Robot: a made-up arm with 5 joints.
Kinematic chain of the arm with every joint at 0, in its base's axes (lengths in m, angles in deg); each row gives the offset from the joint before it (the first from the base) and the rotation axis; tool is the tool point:
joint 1: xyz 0 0 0.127 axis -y
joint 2: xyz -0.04 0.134 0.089 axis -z
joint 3: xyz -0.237 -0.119 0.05 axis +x
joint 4: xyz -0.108 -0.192 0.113 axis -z
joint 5: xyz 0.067 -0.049 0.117 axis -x
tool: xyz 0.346 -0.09 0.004
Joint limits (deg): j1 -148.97..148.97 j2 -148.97..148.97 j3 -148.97..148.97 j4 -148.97..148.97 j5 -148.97..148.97
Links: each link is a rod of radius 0.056 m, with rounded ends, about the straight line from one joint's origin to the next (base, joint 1, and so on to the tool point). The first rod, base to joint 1, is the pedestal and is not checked.
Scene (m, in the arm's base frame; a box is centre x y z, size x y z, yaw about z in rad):
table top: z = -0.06
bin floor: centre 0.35 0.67 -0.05 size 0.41 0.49 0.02 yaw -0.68
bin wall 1: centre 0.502 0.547 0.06 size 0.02 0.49 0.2 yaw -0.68
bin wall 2: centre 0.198 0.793 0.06 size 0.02 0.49 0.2 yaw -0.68
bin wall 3: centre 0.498 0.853 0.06 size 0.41 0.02 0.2 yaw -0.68
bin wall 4: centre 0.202 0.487 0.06 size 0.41 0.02 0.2 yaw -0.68
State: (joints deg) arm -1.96 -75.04 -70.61 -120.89 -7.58
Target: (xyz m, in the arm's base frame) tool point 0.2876 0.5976 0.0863
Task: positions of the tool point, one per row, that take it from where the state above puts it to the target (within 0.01 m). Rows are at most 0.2 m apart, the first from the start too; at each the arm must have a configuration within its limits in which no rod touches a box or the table.
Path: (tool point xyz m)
1: -0.3826 -0.1406 0.2621
2: -0.3687 -0.0264 0.4035
3: -0.2810 0.0800 0.5214
4: -0.1423 0.1648 0.5927
5: 0.0173 0.2197 0.6089
6: 0.1691 0.2432 0.5767
7: 0.2932 0.2408 0.5129
8: 0.2484 0.3553 0.5049
9: 0.2150 0.4575 0.4566
10: 0.2002 0.5372 0.3779
11: 0.2077 0.5883 0.2816
12: 0.2377 0.6083 0.1806
13: 0.2876 0.5976 0.0864

